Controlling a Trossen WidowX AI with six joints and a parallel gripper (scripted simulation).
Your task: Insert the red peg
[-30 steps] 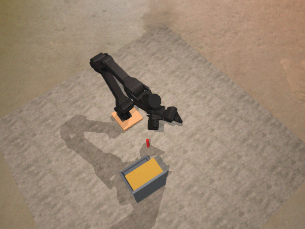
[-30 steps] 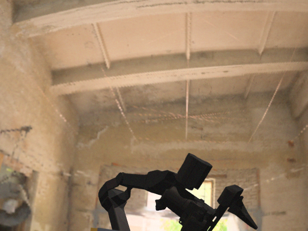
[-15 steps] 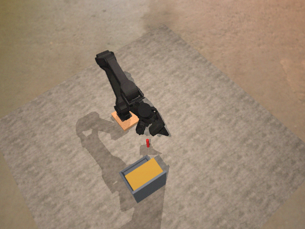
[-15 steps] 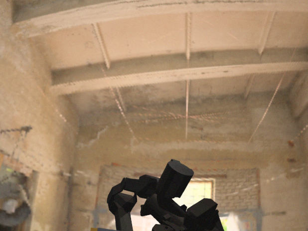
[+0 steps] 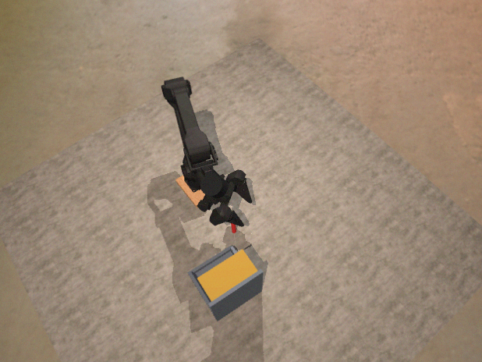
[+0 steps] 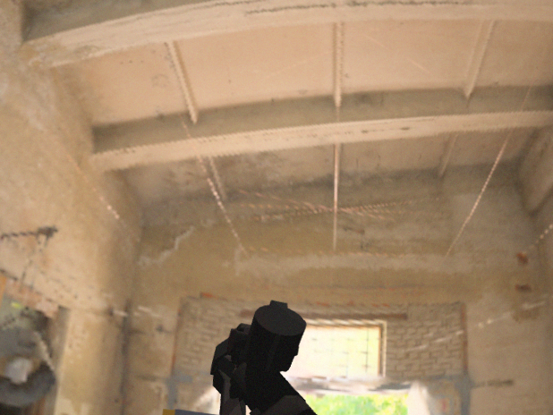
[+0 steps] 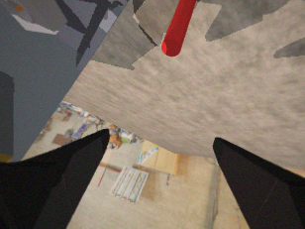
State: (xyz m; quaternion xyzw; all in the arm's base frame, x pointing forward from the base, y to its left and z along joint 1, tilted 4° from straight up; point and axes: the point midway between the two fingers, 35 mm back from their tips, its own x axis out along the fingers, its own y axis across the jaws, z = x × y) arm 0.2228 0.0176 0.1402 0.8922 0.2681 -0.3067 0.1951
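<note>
Right now my gripper tip is 3 cm past the red peg, 4 cm to the left of it and 9 cm above it. The rest, counted from my gripper tip: orange roof 14 cm ahead, 16 cm to the right, 7 cm above.
</note>
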